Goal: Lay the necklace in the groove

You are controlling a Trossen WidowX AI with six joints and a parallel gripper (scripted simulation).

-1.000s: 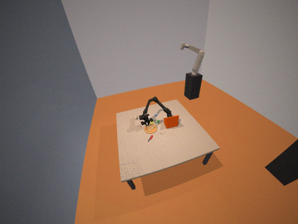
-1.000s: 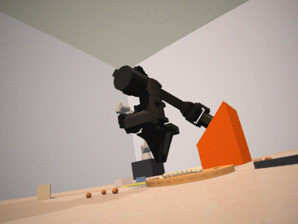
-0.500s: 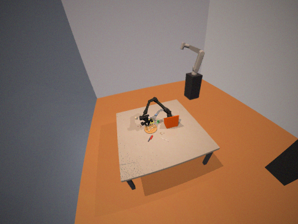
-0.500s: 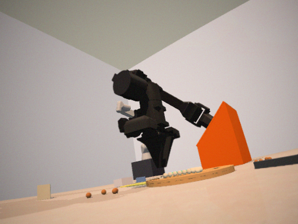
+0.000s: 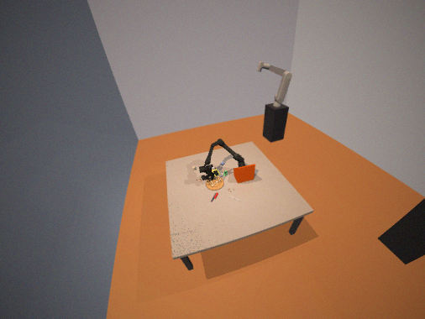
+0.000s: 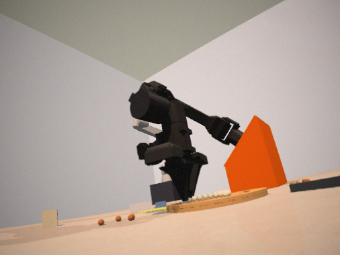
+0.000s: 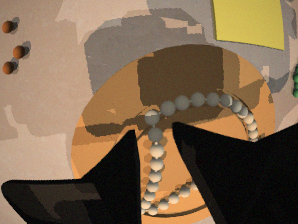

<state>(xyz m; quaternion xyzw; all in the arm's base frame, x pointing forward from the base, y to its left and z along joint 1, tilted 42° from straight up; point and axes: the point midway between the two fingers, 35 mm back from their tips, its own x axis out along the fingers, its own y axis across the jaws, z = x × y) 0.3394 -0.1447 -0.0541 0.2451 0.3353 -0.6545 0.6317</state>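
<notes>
The round wooden bead board is 3 cm behind my gripper tip, 4 cm to the left of it and 1 cm below it. From my gripper tip the other things lie so: tan cube 13 cm ahead, 28 cm to the right; then yellow flat piece 9 cm behind, 12 cm to the right, 1 cm below; then red-handled tool 2 cm ahead, 22 cm to the left, 1 cm below.
</notes>
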